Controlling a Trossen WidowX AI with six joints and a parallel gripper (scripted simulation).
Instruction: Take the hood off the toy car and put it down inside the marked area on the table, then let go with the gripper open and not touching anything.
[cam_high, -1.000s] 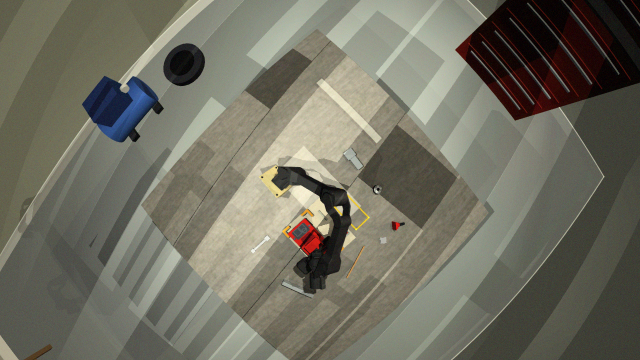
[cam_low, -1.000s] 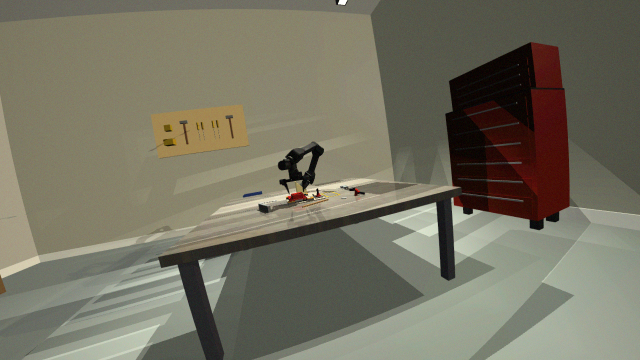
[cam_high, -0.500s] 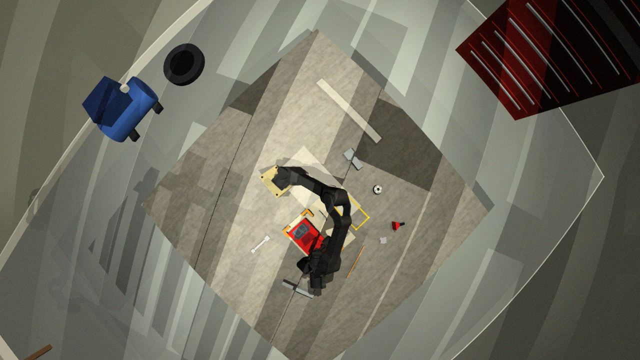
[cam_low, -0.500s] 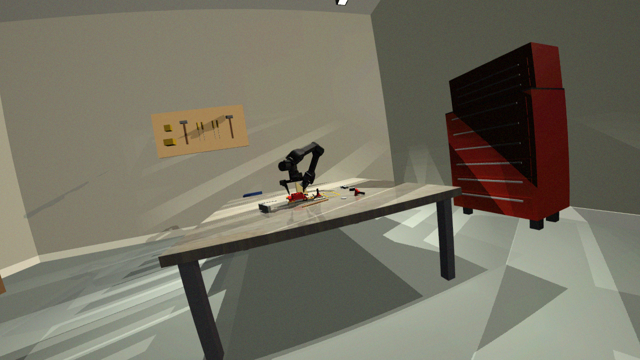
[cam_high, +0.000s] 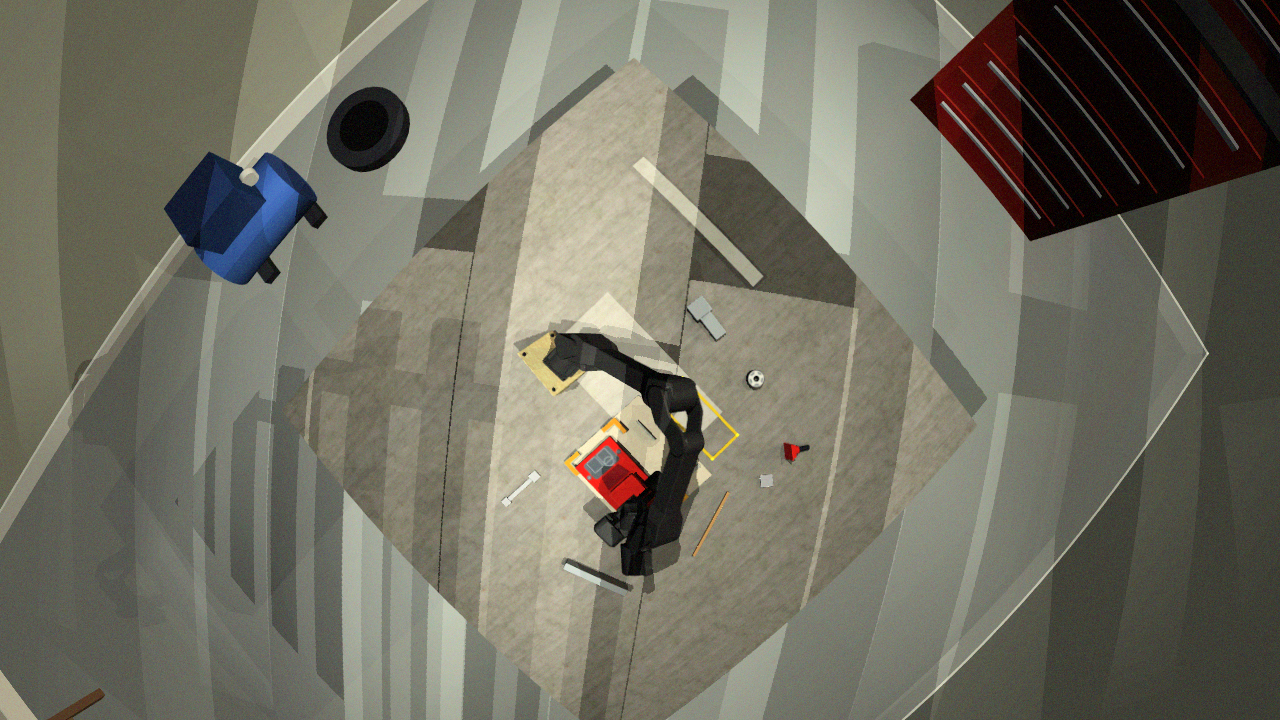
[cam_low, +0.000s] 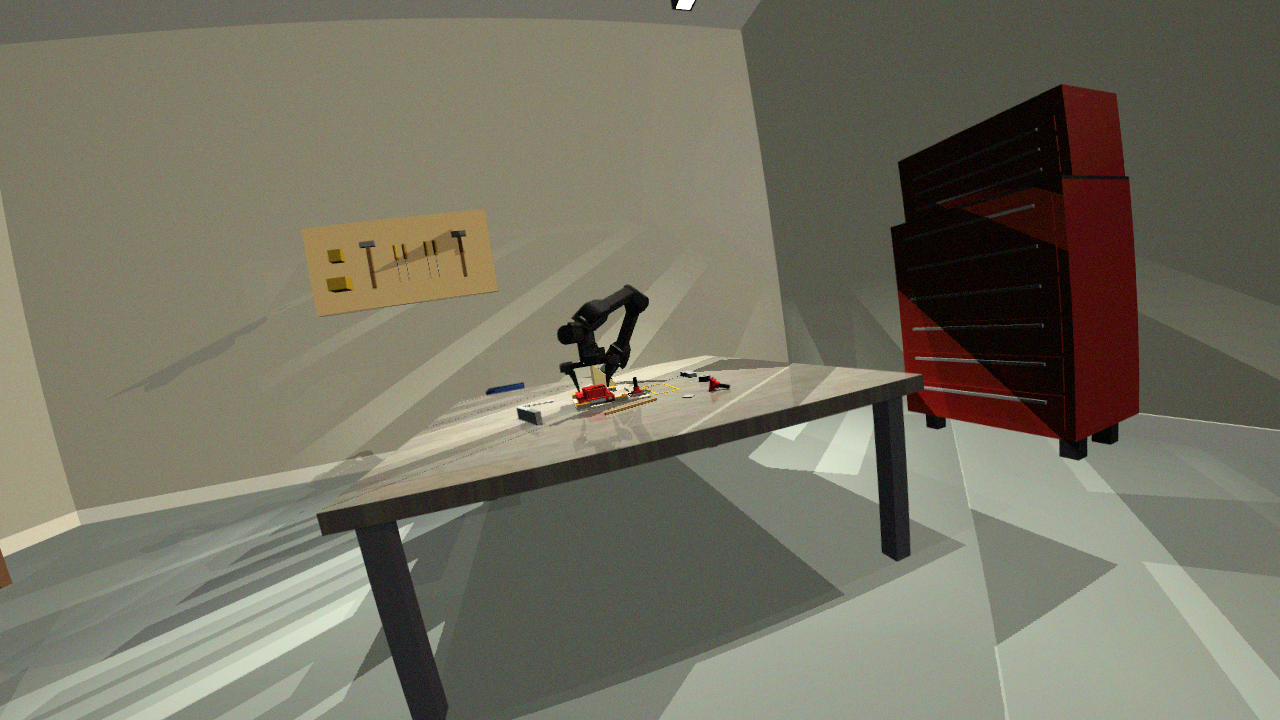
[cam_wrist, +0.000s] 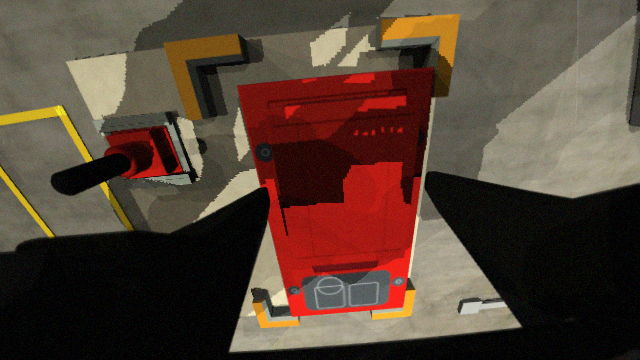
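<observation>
My gripper tip is right at the hood. The rest, counted from my gripper tip: wheel (380 mm to the left, 30 mm below, 10 mm ahead).
</observation>
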